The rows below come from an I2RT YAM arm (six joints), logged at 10 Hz.
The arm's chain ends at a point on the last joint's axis. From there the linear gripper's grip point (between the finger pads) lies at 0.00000 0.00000 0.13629 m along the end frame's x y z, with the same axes.
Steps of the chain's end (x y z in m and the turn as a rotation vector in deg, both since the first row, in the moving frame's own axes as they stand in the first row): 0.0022, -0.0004, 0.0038, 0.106, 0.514, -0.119; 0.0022, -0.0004, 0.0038, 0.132, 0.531, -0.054; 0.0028, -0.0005, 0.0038, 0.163, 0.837, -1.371; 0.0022, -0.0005, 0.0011, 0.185, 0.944, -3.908; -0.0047, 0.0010, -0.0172, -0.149, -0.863, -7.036; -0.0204, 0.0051, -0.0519, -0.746, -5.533, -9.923; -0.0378, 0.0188, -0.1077, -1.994, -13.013, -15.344; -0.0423, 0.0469, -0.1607, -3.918, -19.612, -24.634; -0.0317, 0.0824, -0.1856, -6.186, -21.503, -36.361; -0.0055, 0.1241, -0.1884, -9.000, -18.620, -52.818
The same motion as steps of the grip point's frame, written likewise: 0.0034, -0.0007, 0.0038, 0.106, 0.514, -0.119; 0.0035, -0.0007, 0.0038, 0.132, 0.531, -0.054; 0.0048, -0.0009, 0.0038, 0.163, 0.837, -1.371; 0.0044, -0.0010, 0.0011, 0.185, 0.944, -3.908; -0.0067, 0.0015, -0.0172, -0.149, -0.863, -7.036; -0.0333, 0.0080, -0.0525, -0.746, -5.533, -9.923; -0.0675, 0.0275, -0.1113, -1.994, -13.013, -15.344; -0.0847, 0.0655, -0.1688, -3.918, -19.612, -24.634; -0.0738, 0.1113, -0.1955, -6.186, -21.503, -36.361; -0.0338, 0.1610, -0.1966, -9.000, -18.620, -52.818
